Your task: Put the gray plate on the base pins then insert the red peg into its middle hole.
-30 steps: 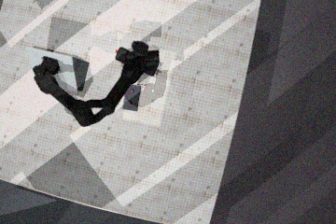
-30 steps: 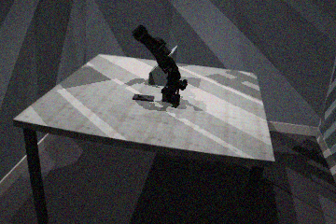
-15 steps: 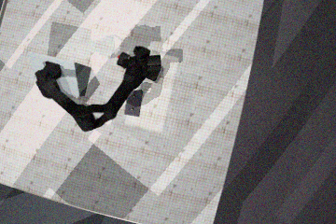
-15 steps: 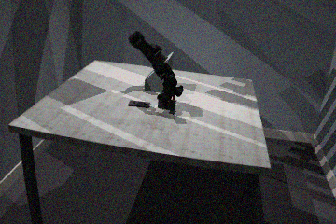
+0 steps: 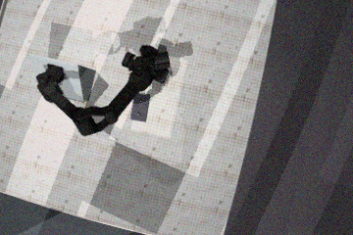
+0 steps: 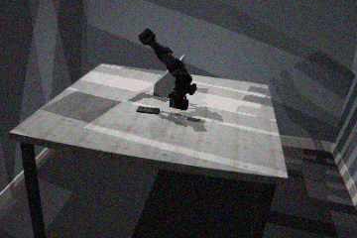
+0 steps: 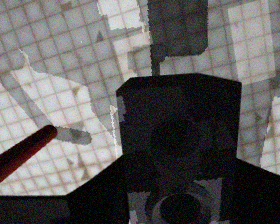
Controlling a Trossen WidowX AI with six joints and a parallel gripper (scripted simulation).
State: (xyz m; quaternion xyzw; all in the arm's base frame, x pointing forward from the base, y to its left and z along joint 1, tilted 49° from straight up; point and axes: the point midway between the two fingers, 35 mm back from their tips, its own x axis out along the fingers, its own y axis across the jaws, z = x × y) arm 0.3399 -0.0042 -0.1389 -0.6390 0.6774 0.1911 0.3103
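My gripper tip is 17 cm to the left of the base and 4 cm above it. From my gripper tip the other things lie so: red peg: 10 cm behind, 2 cm to the left, 1 cm below; then gray plate: 3 cm above.
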